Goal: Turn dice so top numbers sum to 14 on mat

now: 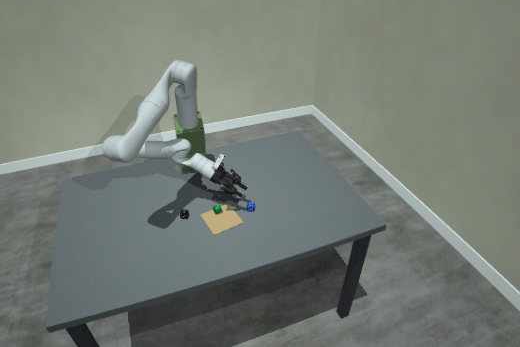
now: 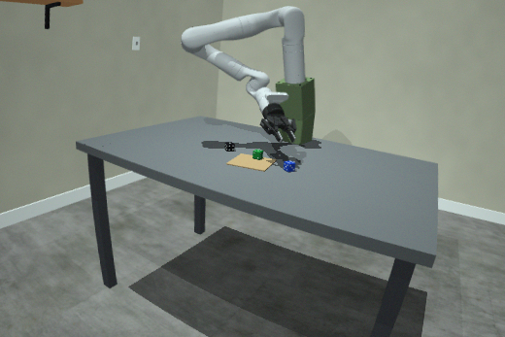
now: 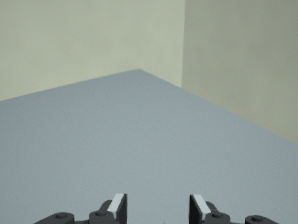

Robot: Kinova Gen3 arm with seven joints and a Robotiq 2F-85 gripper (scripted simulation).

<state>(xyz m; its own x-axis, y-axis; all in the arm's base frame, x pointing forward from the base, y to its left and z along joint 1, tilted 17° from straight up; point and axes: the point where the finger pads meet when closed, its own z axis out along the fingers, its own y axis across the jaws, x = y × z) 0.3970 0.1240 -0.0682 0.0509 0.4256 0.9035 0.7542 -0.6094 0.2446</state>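
Now: the blue die 20 mm ahead of my hand, 30 mm to the left of it and 90 mm below it. From my hand the other things lie so: tan mat: 30 mm ahead, 110 mm to the right, 100 mm below; black die: 50 mm behind, 250 mm to the right, 90 mm below; green die: 20 mm behind, 110 mm to the right, 90 mm below.
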